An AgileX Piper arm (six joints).
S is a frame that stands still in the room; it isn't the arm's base.
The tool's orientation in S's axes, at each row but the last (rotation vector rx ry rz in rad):
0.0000, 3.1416, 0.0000
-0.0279, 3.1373, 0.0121
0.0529, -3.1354, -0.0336
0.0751, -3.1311, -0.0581
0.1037, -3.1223, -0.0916
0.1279, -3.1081, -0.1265
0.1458, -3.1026, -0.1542
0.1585, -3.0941, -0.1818
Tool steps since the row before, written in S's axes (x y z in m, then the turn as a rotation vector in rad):
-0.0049, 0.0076, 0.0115, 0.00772, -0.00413, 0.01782
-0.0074, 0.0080, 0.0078, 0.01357, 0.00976, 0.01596
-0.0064, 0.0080, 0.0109, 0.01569, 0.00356, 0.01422
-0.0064, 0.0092, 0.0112, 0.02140, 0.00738, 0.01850
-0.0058, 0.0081, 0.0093, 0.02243, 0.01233, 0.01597
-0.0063, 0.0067, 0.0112, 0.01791, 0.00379, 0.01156
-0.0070, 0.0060, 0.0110, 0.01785, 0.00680, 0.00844
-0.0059, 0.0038, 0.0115, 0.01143, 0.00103, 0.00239
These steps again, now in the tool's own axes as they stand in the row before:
0.0049, 0.0076, -0.0115, -0.00772, -0.00413, -0.01782
0.0072, 0.0082, -0.0078, -0.01381, 0.00964, -0.01583
0.0062, 0.0084, -0.0107, -0.01573, 0.00333, -0.01423
0.0060, 0.0099, -0.0108, -0.02158, 0.00703, -0.01843
0.0054, 0.0090, -0.0087, -0.02297, 0.01175, -0.01563
0.0060, 0.0081, -0.0104, -0.01787, 0.00327, -0.01178
0.0067, 0.0077, -0.0101, -0.01818, 0.00594, -0.00838
0.0058, 0.0057, -0.0107, -0.01139, 0.00016, -0.00276

